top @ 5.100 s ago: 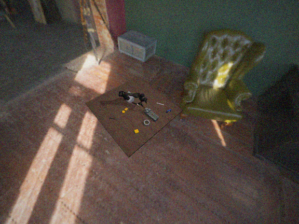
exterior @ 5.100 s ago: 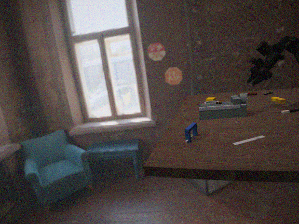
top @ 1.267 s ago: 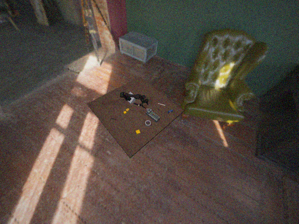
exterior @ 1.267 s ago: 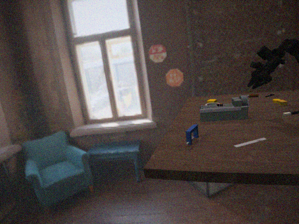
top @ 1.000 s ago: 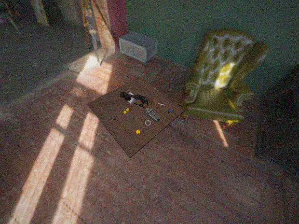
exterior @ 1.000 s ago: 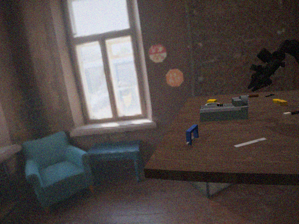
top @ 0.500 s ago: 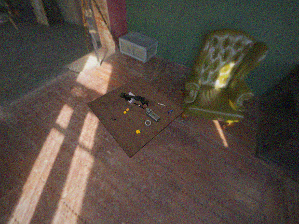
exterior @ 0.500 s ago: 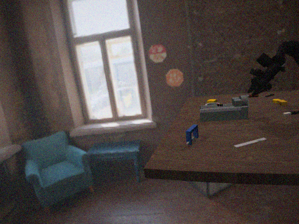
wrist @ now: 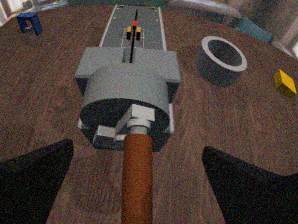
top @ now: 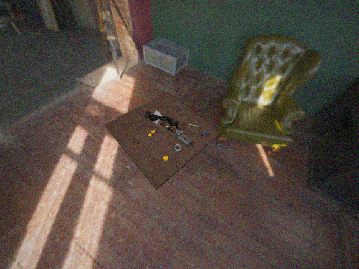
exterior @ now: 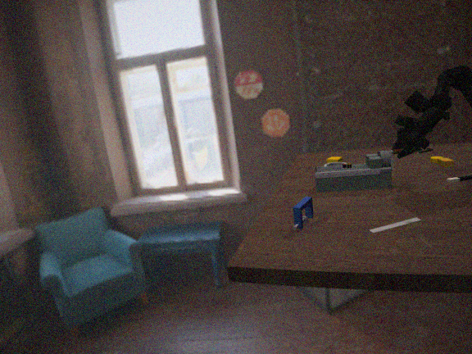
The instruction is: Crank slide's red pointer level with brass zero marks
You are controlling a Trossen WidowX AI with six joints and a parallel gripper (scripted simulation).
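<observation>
The crank handle is 20 mm behind my gripper tip and 10 mm above it. Round my gripper tip: yellow block (270 mm ahead, 340 mm to the right, 90 mm below); then white strip (10 mm ahead, 370 mm to the left, 100 mm below); then red pointer (170 mm ahead, 50 mm to the left, 20 mm below).
</observation>
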